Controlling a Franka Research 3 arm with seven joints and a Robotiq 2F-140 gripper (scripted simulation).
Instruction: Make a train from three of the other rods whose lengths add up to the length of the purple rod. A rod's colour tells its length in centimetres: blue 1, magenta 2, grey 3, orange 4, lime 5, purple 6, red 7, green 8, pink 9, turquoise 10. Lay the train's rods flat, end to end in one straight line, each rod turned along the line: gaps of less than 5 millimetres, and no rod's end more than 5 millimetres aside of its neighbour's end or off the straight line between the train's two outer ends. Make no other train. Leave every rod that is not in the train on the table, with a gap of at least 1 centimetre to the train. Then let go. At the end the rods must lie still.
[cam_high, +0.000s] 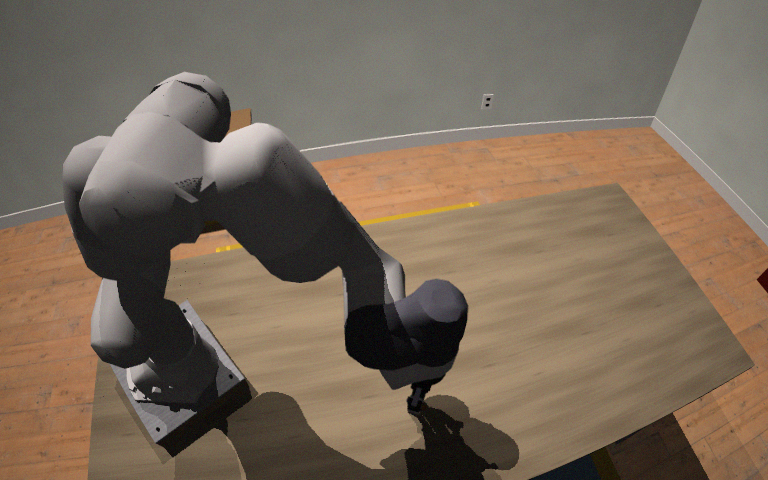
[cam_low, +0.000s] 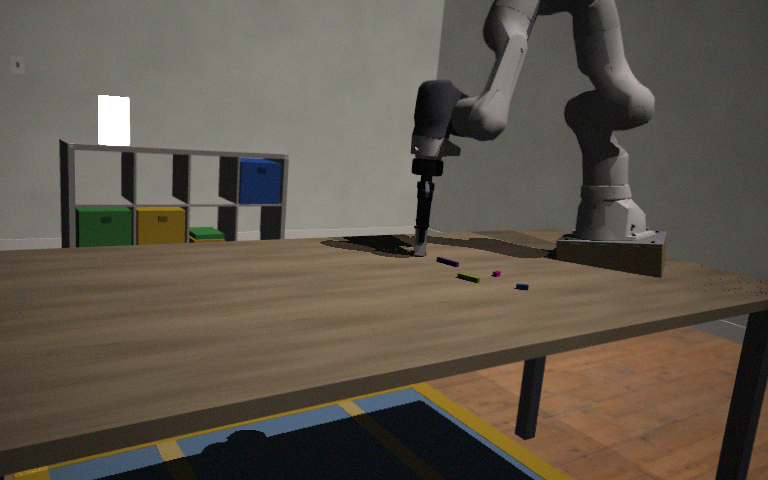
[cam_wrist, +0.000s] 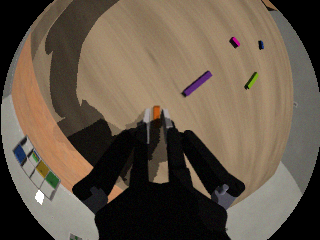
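My gripper is now 3 cm above the orange rod. The rest, counted from my hand: lime rod 22 cm to the left, 5 cm ahead, 3 cm below; magenta rod 22 cm to the left, 4 cm behind, 3 cm below; purple rod 9 cm to the left, 3 cm below, 1 cm behind.
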